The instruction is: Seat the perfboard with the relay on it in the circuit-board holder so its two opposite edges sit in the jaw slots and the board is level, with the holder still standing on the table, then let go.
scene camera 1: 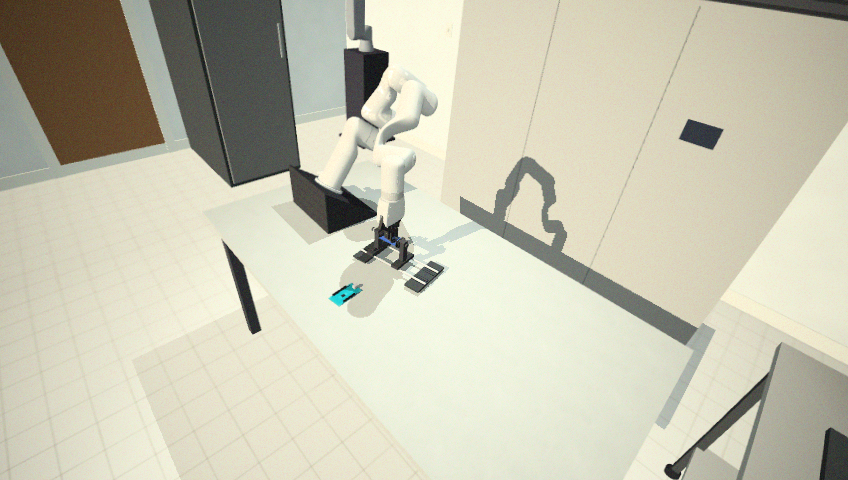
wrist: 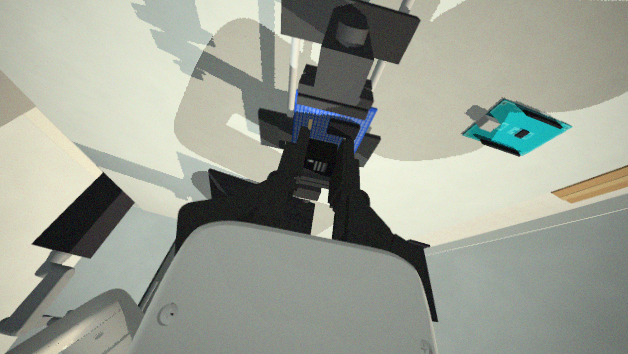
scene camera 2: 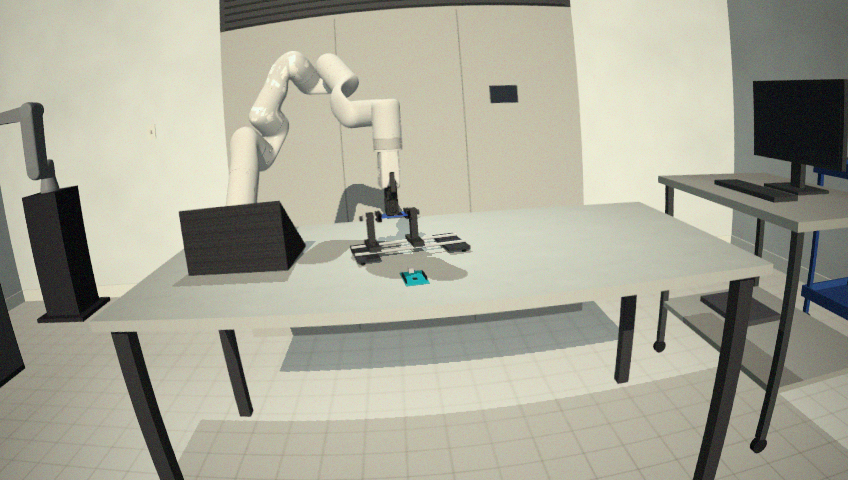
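Seen in the pictures: gripper, fingertip midpoint: (scene camera 1: 391, 237) (wrist: 322, 146) (scene camera 2: 392, 213); arm's base at its link origin: (scene camera 1: 328, 186) (scene camera 2: 239, 224).
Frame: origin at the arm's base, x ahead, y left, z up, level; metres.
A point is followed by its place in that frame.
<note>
The blue perfboard (scene camera 1: 389, 240) (scene camera 2: 392, 215) @[x 0.437, y -0.038, z -0.008 m] (wrist: 322, 120) @[x 0.456, y -0.019, z -0.008 m] lies between the two upright jaws of the black circuit-board holder (scene camera 1: 403, 252) @[x 0.500, y -0.023, z -0.037 m] (scene camera 2: 413, 228) @[x 0.490, y -0.028, z -0.050 m] (wrist: 345, 75) @[x 0.492, y -0.017, z 0.003 m] and looks about level. In the wrist view one edge meets the upper jaw; the opposite edge is hidden behind the fingers, and I cannot tell whether both edges sit in the slots. The holder stands upright on the table. My gripper (scene camera 1: 390, 230) @[x 0.436, y -0.027, z -0.005 m] (scene camera 2: 390, 208) @[x 0.436, y -0.027, z -0.005 m] (wrist: 322, 146) @[x 0.436, y -0.027, z -0.005 m] points down over the board, its narrowed fingers shut on the relay, which is mostly hidden between them.
A teal circuit board (scene camera 1: 339, 299) @[x 0.481, y -0.287, z -0.112 m] (scene camera 2: 414, 281) @[x 0.473, y -0.287, z -0.112 m] (wrist: 537, 132) @[x 0.484, y -0.282, z -0.112 m] lies flat on the table (scene camera 1: 505, 356) @[x 0.987, y -0.057, z -0.114 m] (scene camera 2: 565, 255) @[x 0.863, y -0.192, z -0.114 m], beside the holder toward the near edge in scene camera 2. The arm's black wedge base (scene camera 1: 309, 199) @[x 0.014, y -0.102, z -0.018 m] (scene camera 2: 232, 240) @[x 0.002, y -0.101, z -0.022 m] stands on the other side of the holder.
</note>
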